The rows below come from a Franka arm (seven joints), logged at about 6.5 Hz.
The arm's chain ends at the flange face. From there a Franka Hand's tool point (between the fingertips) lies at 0.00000 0.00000 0.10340 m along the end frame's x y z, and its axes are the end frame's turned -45 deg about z.
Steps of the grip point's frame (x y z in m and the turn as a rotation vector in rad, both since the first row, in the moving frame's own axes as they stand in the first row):
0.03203, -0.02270, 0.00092, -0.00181, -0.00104, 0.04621
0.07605, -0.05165, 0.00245, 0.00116, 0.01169, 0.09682
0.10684, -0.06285, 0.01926, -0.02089, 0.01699, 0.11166
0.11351, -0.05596, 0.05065, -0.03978, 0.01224, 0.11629
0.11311, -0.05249, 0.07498, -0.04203, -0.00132, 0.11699
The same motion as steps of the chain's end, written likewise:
0.00655, -0.03891, 0.00092, -0.00202, 0.00054, 0.04621
0.01644, -0.08940, 0.00246, 0.00909, 0.00745, 0.09682
0.02836, -0.12043, 0.01930, -0.00276, 0.02679, 0.11166
0.03702, -0.12206, 0.05074, -0.01947, 0.03678, 0.11629
0.04008, -0.12043, 0.07507, -0.03065, 0.02879, 0.11699

